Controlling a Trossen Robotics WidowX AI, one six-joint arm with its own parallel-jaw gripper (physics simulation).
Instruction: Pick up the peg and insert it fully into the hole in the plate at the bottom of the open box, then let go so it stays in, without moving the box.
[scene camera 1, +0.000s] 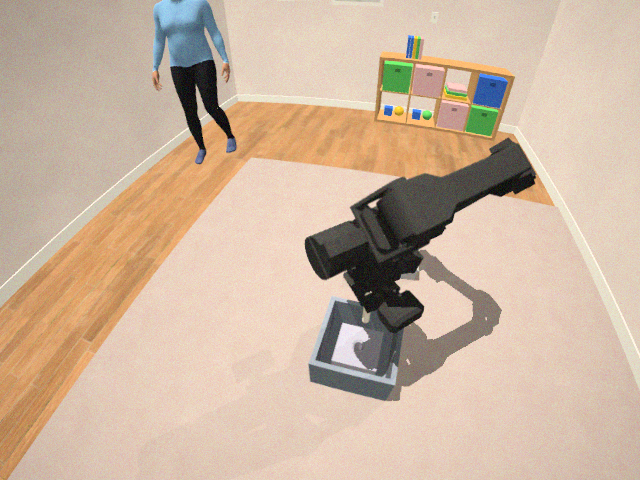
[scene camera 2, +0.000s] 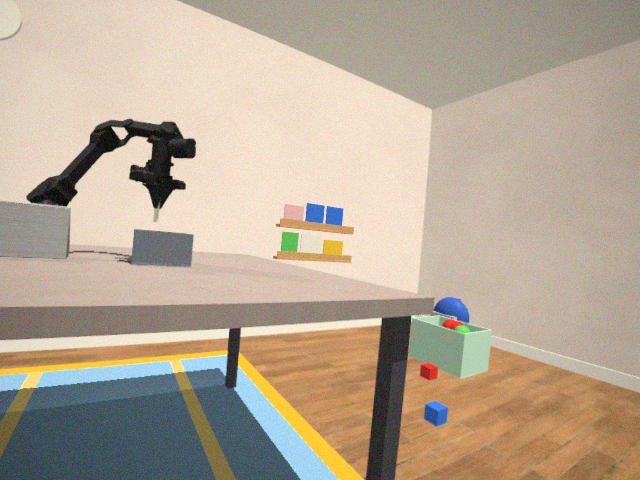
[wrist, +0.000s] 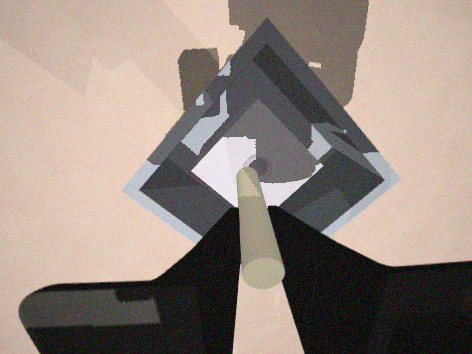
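Seen in the pictures: gripper, fingertip midpoint: (scene camera 1: 366, 308) (scene camera 2: 157, 208) (wrist: 253, 215); arm's base, origin of the base link: (scene camera 2: 42, 221).
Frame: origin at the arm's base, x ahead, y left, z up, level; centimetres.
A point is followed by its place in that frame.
The pale beige peg (scene camera 1: 366, 315) {y -7.7, x 29.0, z 5.3 cm} (scene camera 2: 156, 213) {y -8.4, x 28.3, z 5.3 cm} (wrist: 256, 230) {y -7.3, x 27.9, z 9.2 cm} is held nearly upright, its lower end a little above the box rim in the second scene view. My gripper (scene camera 1: 370, 307) {y -7.9, x 28.5, z 6.8 cm} (scene camera 2: 157, 205) {y -7.9, x 28.5, z 6.8 cm} (wrist: 253, 215) {y -7.9, x 28.5, z 6.8 cm} is shut on the peg, above the box. The open blue-grey box (scene camera 1: 351, 376) {y -8.9, x 38.6, z -0.8 cm} (scene camera 2: 162, 248) {y -15.9, x 29.3, z -4.8 cm} (wrist: 172, 205) {y -14.5, x 25.8, z -1.3 cm} stands on the table. The white plate (scene camera 1: 343, 345) {y -11.1, x 31.0, z -4.1 cm} (wrist: 215, 171) {y -10.7, x 27.6, z -4.1 cm} on its floor is partly in shadow. The round hole (scene camera 1: 359, 345) {y -7.8, x 29.9, z -5.4 cm} (wrist: 259, 167) shows near the plate's middle; in the wrist view the peg's far end appears right beside it, overlapping its near edge.
The box walls surround the plate on all sides. A grey block (scene camera 2: 33, 229) {y -5.2, x -1.4, z -2.3 cm} under the arm's base stands left of the box in the second scene view. The table (scene camera 1: 206, 320) {y -44.7, x 27.8, z -9.9 cm} (scene camera 2: 206, 316) {y -67.7, x 25.6, z -11.8 cm} bears both. A person (scene camera 1: 190, 38) stands beyond the table.
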